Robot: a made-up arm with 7 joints. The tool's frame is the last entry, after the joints. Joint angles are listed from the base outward.
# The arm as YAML. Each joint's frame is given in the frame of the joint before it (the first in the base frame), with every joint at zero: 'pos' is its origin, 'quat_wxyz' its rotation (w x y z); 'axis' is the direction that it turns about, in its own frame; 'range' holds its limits. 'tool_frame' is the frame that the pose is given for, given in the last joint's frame.
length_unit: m
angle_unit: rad
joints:
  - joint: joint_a
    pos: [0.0, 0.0, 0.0]
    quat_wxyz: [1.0, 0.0, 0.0, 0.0]
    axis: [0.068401, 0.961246, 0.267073]
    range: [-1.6, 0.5]
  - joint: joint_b
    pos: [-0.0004, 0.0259, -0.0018]
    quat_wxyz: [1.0, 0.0, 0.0, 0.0]
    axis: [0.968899, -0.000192, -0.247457]
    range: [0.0, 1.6]
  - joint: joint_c
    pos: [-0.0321, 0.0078, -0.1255]
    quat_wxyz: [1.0, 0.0, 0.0, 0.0]
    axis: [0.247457, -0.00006, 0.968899]
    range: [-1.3, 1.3]
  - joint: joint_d
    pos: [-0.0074, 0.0, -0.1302]
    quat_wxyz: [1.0, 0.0, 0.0, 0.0]
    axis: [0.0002, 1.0, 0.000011]
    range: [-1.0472, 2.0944]
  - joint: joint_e
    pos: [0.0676, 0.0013, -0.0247]
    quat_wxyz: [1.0, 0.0, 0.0, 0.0]
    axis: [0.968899, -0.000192, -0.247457]
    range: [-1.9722, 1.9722]
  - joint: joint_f
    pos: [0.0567, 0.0, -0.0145]
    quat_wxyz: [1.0, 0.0, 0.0, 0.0]
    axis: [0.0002, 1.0, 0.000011]
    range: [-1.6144, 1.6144]
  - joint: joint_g
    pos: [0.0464, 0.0, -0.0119]
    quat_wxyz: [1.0, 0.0, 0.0, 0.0]
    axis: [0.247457, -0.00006, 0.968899]
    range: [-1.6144, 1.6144]
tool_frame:
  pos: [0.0, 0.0, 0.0]
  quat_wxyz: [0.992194, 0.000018, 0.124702, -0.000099]
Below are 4 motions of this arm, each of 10 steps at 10 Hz.
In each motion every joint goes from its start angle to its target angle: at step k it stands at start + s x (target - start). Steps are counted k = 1, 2, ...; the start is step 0. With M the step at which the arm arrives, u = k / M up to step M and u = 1 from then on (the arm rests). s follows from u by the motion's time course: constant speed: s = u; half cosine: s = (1 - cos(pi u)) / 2; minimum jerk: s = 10 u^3 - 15 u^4 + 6 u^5.
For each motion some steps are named. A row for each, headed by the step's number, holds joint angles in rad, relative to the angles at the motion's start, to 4 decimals.
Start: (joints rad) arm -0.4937 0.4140 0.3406 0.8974 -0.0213 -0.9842 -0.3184
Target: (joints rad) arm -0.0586 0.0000 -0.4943 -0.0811 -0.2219 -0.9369 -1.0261
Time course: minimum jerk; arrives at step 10
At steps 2, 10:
2: 0.0252 -0.0240 -0.0484 -0.0567 -0.0116 0.0027 -0.0410
10: 0.4351 -0.4140 -0.8349 -0.9785 -0.2006 0.0473 -0.7077

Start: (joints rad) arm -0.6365 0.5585 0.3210 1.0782 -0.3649 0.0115 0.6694
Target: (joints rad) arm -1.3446 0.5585 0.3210 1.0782 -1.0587 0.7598 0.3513
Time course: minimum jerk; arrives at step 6
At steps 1, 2, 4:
1: -0.0251 0.0000 0.0000 0.0000 -0.0246 0.0266 -0.0113
2: -0.1486 0.0000 0.0000 0.0000 -0.1456 0.1571 -0.0668
4: -0.5595 0.0000 0.0000 0.0000 -0.5482 0.5912 -0.2513

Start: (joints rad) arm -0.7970 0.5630 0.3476 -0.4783 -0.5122 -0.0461 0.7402
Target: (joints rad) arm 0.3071 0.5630 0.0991 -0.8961 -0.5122 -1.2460 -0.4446
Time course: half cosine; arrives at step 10
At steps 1, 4, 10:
1: 0.0270 0.0000 -0.0061 -0.0102 0.0000 -0.0294 -0.0290
4: 0.3815 0.0000 -0.0859 -0.1443 0.0000 -0.4146 -0.4093
10: 1.1041 0.0000 -0.2485 -0.4178 0.0000 -1.1999 -1.1848

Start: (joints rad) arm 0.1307 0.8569 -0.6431 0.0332 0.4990 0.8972 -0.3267
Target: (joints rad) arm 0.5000 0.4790 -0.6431 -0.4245 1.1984 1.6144 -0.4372
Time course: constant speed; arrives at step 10
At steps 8, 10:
8: 0.2954 -0.3023 0.0000 -0.3662 0.5595 0.5738 -0.0884
10: 0.3693 -0.3779 0.0000 -0.4577 0.6994 0.7172 -0.1105

